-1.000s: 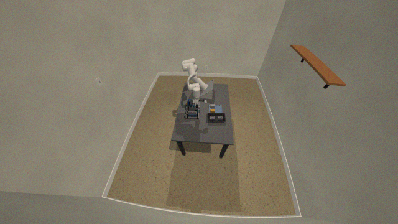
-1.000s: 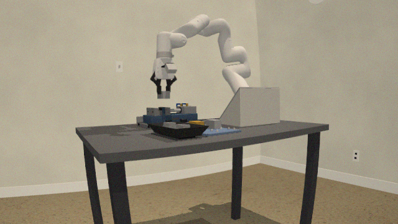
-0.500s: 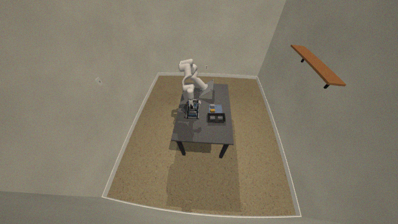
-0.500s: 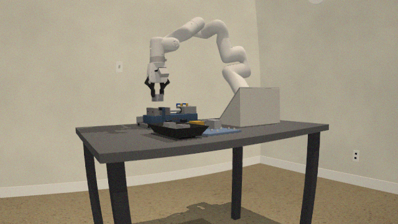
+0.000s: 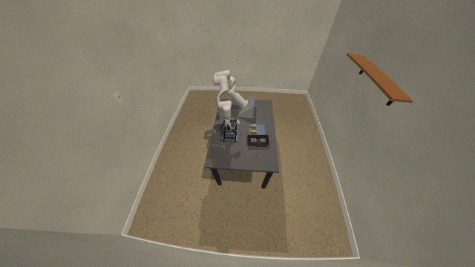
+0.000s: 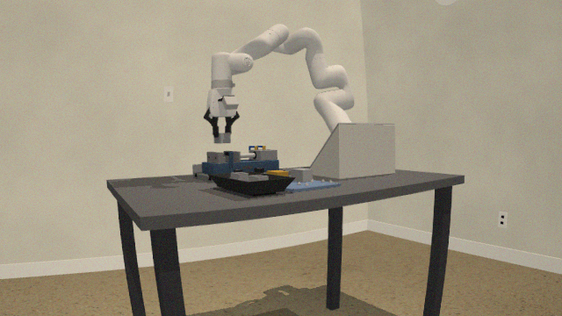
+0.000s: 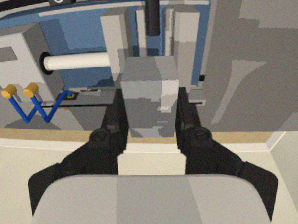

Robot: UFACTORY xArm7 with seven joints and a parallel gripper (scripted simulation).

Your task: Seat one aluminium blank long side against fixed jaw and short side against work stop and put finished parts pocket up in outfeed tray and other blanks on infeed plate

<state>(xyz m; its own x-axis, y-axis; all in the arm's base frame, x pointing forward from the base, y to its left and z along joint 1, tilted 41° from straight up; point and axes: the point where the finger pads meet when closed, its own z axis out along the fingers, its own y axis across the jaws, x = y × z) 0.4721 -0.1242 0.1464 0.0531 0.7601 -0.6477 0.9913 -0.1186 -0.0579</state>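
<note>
Right now the grey aluminium blank is 2 cm below my hand. The rest, counted from my hand: brass blank (3 cm behind, 29 cm to the left, 14 cm below); black work stop rod (1 cm ahead, 5 cm to the left, 8 cm below); blue vise (7 cm behind, 1 cm to the left, 13 cm below).
</note>
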